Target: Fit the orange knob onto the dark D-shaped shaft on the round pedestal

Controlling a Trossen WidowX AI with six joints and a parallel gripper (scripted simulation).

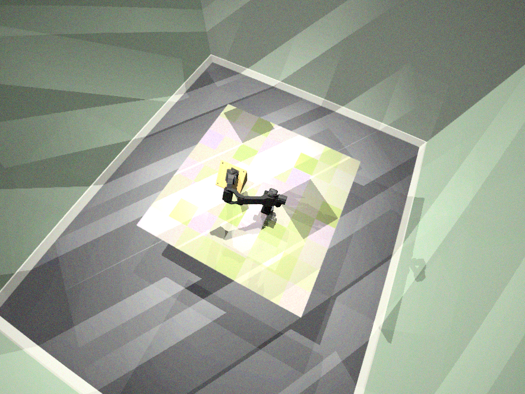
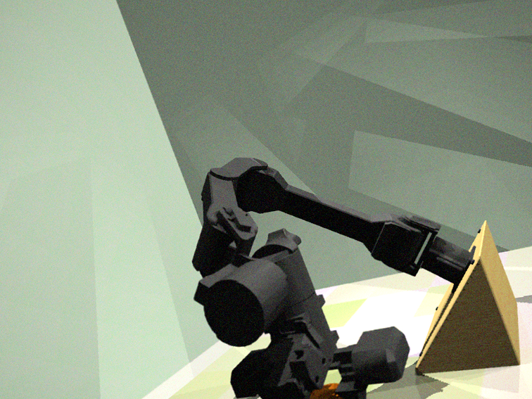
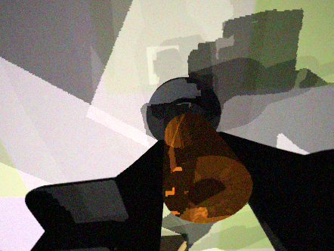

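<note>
Now: gripper tip 2 cm below the orange knob. Also, from my gripper tip: dark round pedestal (4 cm below).
</note>
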